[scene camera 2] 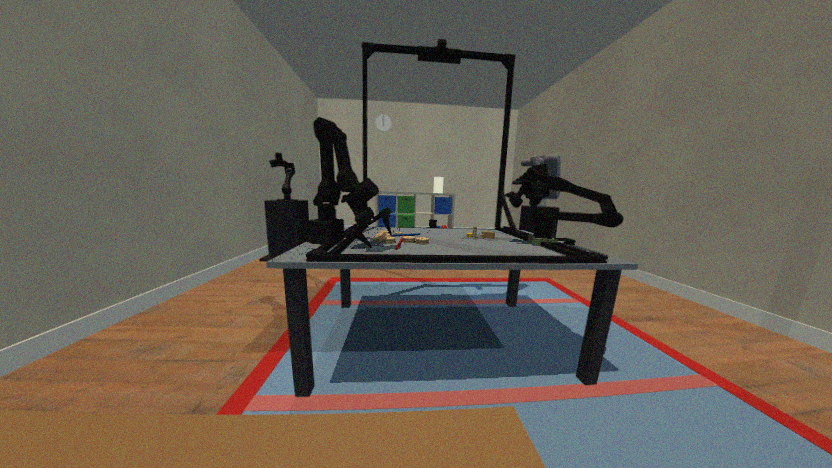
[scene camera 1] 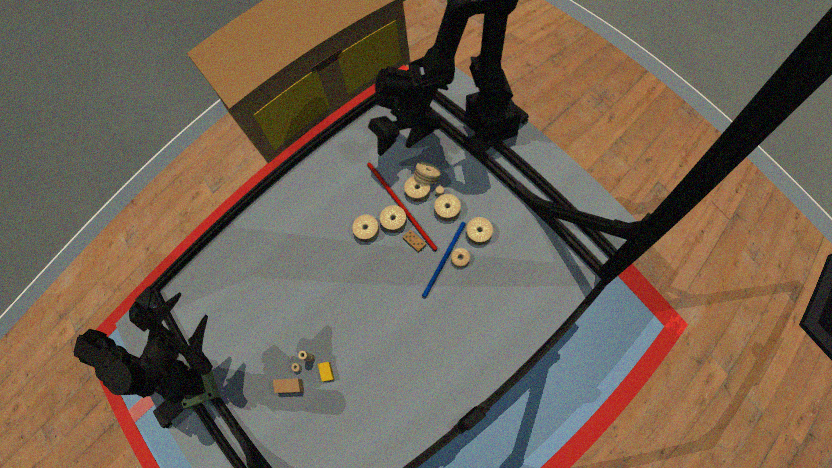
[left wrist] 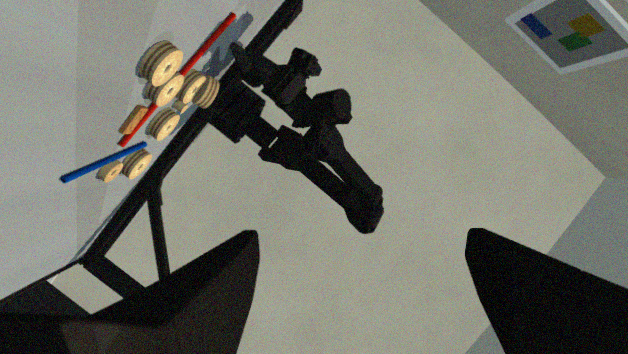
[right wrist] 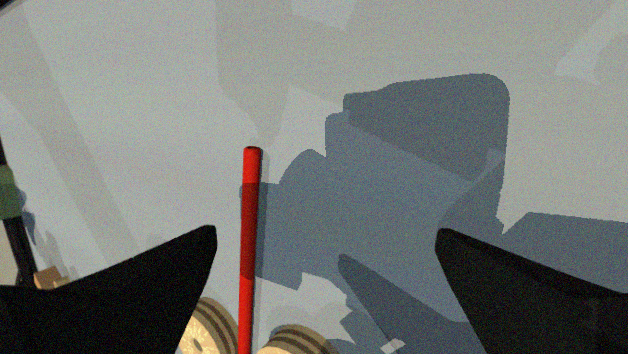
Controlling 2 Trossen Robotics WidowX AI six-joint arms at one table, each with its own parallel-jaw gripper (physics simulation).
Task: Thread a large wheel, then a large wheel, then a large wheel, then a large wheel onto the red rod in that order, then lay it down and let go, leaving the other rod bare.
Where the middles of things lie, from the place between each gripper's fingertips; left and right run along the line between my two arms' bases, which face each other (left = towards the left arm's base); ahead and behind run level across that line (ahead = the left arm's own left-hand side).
My left hand is 20 mm past the red rod (right wrist: 252,155), 460 mm to the left of it and 240 mm above it.
Right now my right hand is 110 mm past the red rod, 80 mm to the right of it and 20 mm above it.
